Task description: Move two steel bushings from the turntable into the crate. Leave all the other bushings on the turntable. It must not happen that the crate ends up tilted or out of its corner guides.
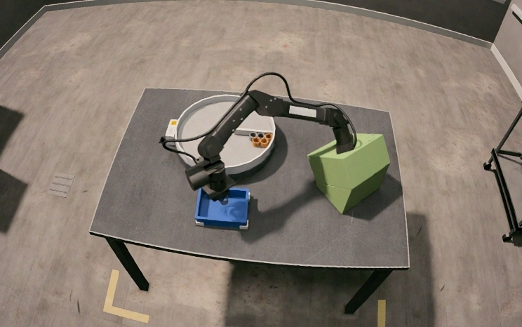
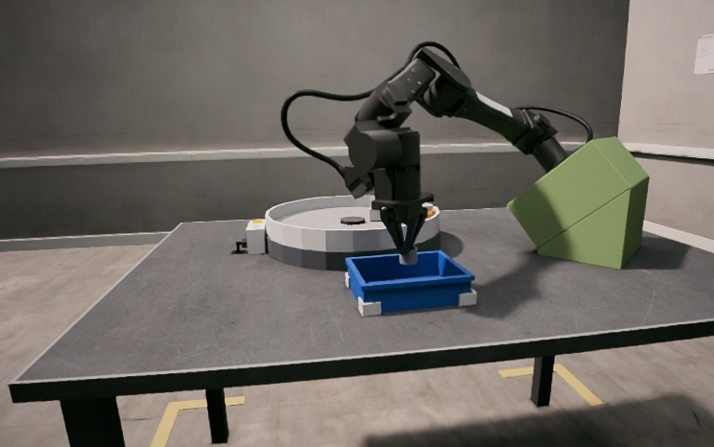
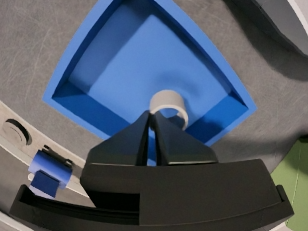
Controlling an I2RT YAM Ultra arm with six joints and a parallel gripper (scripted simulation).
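The blue crate is 60 mm below my hand. The rest, counted from my hand: round turntable: 350 mm to the right, 30 mm below.
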